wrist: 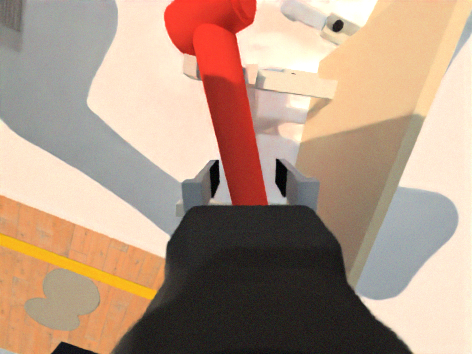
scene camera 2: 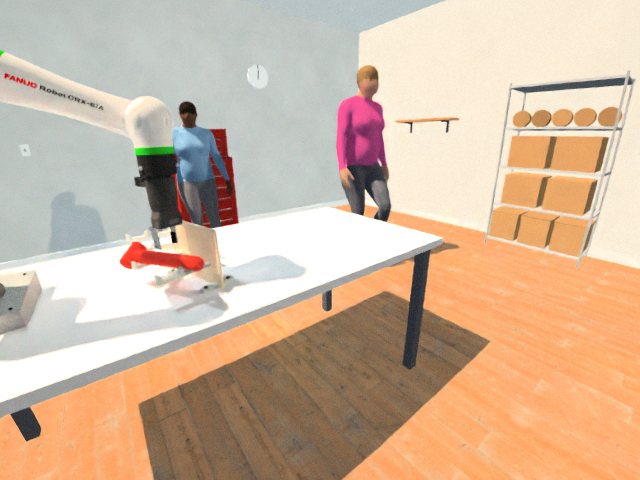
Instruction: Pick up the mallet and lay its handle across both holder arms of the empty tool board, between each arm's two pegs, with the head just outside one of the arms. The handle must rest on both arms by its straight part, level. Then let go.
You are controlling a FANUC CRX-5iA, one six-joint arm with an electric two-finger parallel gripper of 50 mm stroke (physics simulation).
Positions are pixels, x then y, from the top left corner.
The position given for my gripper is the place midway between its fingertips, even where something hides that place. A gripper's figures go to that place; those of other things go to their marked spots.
My gripper point(wrist: 247, 170): 16 cm from the lens. A red mallet point(wrist: 212, 39): 20 cm from the lens.
